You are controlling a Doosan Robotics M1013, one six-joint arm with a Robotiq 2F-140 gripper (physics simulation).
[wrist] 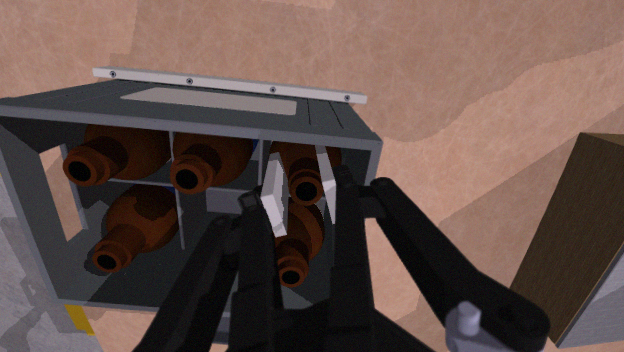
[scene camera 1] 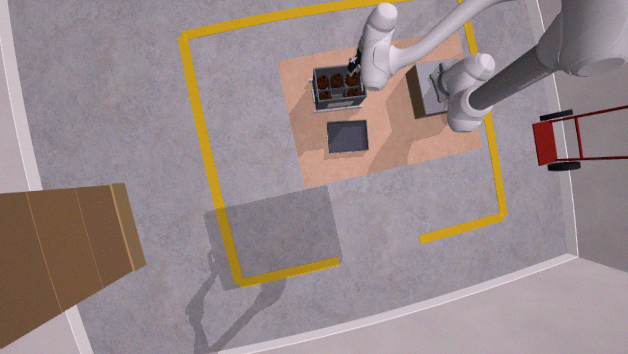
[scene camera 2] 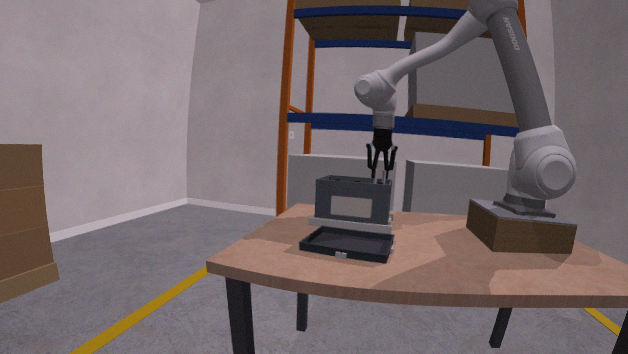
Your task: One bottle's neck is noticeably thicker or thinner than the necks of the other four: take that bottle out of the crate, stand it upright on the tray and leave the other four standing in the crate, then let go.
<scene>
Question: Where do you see a brown bottle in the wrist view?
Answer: At 300, 162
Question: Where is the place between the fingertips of the gripper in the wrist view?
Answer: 301, 164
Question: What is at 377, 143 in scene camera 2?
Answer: The gripper.
</scene>
